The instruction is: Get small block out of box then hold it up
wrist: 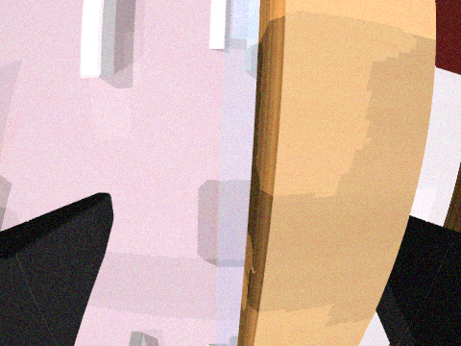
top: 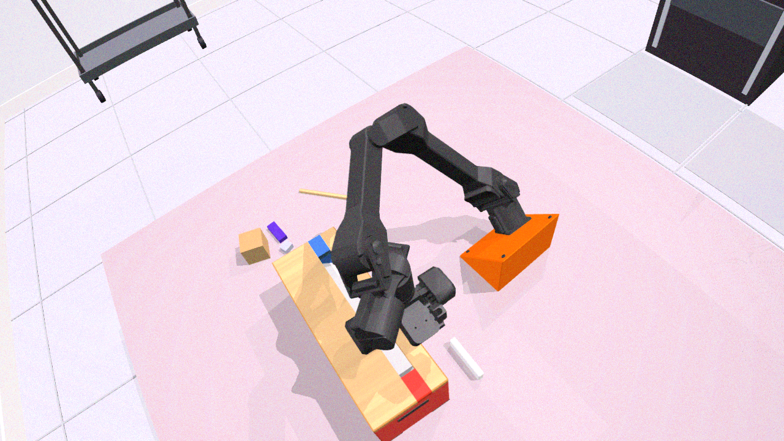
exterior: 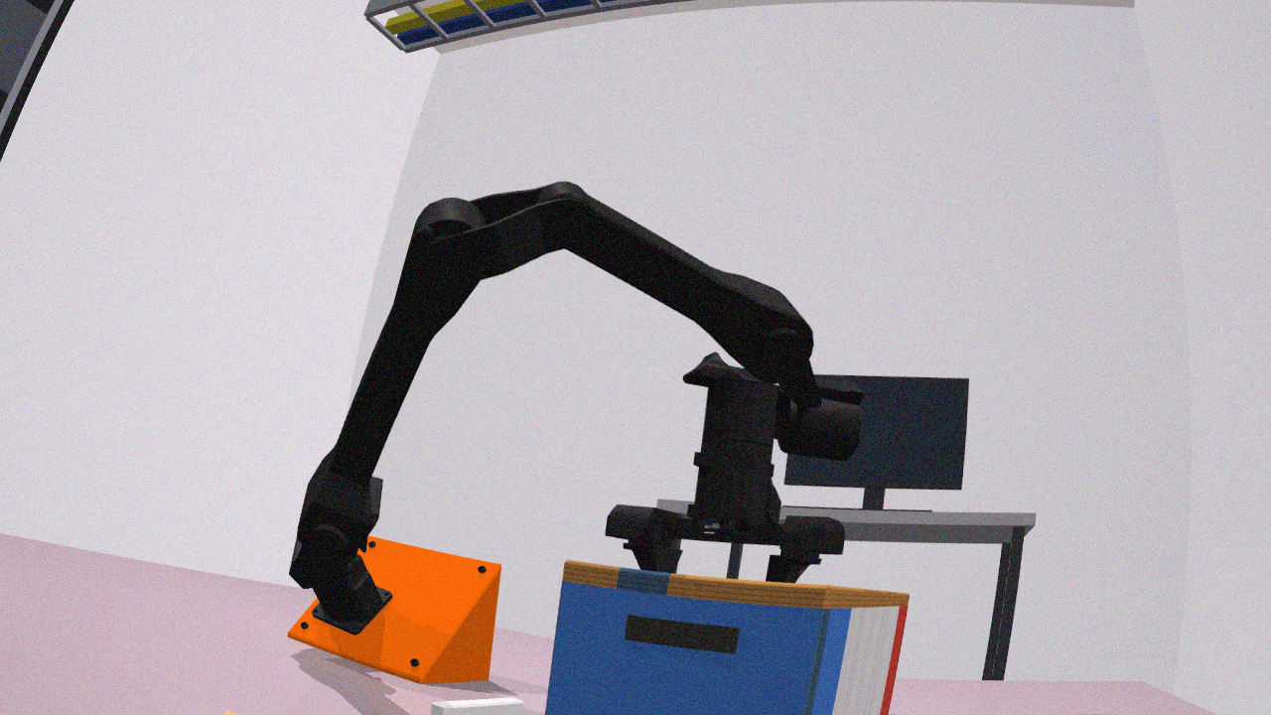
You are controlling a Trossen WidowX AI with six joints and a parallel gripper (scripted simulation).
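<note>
Right now the tan block is 50 mm ahead of my gripper tip and 40 mm to the right of it. Round my gripper tip: long box (30 mm ahead, 60 mm to the right, 20 mm below); thin tan stick (60 mm behind, 450 mm to the right, 80 mm below).
</note>
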